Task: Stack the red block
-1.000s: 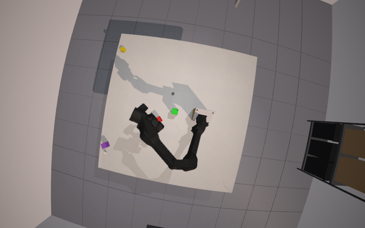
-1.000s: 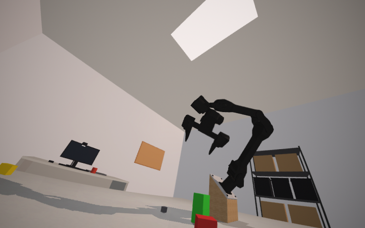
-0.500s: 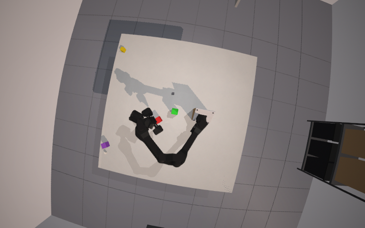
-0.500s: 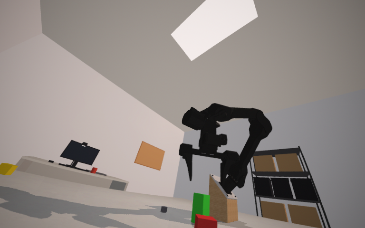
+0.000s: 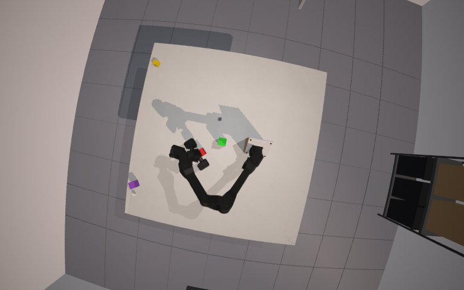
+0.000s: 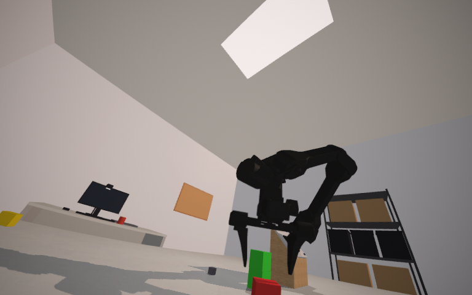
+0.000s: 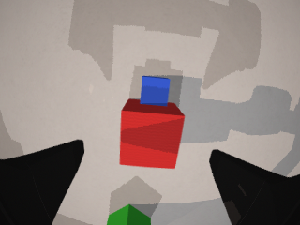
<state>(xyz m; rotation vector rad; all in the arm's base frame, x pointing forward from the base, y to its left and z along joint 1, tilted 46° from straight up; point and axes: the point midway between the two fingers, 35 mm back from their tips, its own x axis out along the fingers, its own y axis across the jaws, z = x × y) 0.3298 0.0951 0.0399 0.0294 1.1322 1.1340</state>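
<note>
Right now my gripper tip is 4 cm above the red block. Round my gripper tip: purple block: 44 cm ahead, 32 cm to the left, 4 cm below; yellow block: 46 cm ahead, 56 cm to the right, 5 cm below; small blue block: 3 cm ahead, 2 cm to the left, 5 cm below.
</note>
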